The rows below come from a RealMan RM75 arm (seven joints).
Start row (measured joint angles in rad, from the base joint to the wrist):
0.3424 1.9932 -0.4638 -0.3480 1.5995 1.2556 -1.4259
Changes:
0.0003 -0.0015 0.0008 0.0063 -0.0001 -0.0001 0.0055
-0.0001 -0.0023 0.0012 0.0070 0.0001 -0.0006 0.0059
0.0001 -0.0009 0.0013 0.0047 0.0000 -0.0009 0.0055
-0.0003 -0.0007 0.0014 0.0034 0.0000 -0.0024 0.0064
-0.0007 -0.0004 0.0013 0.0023 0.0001 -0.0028 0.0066
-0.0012 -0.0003 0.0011 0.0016 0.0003 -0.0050 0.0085
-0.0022 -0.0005 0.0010 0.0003 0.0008 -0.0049 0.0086
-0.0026 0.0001 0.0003 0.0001 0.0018 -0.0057 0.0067
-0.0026 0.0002 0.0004 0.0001 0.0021 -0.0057 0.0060
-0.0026 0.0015 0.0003 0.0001 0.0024 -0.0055 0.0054
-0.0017 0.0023 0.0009 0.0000 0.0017 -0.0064 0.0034
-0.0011 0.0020 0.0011 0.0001 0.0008 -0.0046 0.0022
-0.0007 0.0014 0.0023 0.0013 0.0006 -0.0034 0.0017
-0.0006 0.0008 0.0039 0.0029 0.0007 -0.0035 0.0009
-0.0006 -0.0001 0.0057 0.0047 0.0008 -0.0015 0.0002
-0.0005 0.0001 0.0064 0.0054 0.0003 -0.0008 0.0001
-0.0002 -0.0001 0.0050 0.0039 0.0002 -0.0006 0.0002
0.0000 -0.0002 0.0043 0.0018 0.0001 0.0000 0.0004
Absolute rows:
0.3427 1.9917 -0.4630 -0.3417 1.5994 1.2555 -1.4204
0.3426 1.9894 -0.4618 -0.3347 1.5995 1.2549 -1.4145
0.3427 1.9885 -0.4605 -0.3300 1.5995 1.2540 -1.4090
0.3424 1.9878 -0.4591 -0.3266 1.5995 1.2516 -1.4026
0.3417 1.9874 -0.4578 -0.3243 1.5996 1.2488 -1.3960
0.3405 1.9871 -0.4567 -0.3227 1.5999 1.2438 -1.3875
0.3383 1.9866 -0.4557 -0.3224 1.6007 1.2389 -1.3789
0.3357 1.9867 -0.4554 -0.3223 1.6025 1.2332 -1.3722
0.3331 1.9869 -0.4550 -0.3222 1.6046 1.2275 -1.3662
0.3305 1.9884 -0.4547 -0.3221 1.6070 1.2220 -1.3608
0.3288 1.9907 -0.4538 -0.3221 1.6087 1.2156 -1.3574
0.3277 1.9927 -0.4527 -0.3220 1.6095 1.2110 -1.3552
0.3270 1.9941 -0.4504 -0.3207 1.6101 1.2076 -1.3535
0.3264 1.9949 -0.4465 -0.3178 1.6108 1.2041 -1.3526
0.3258 1.9948 -0.4408 -0.3131 1.6116 1.2026 -1.3524
0.3253 1.9949 -0.4344 -0.3077 1.6119 1.2018 -1.3523
0.3251 1.9948 -0.4294 -0.3038 1.6121 1.2012 -1.3521
0.3251 1.9946 -0.4251 -0.3020 1.6122 1.2012 -1.3517

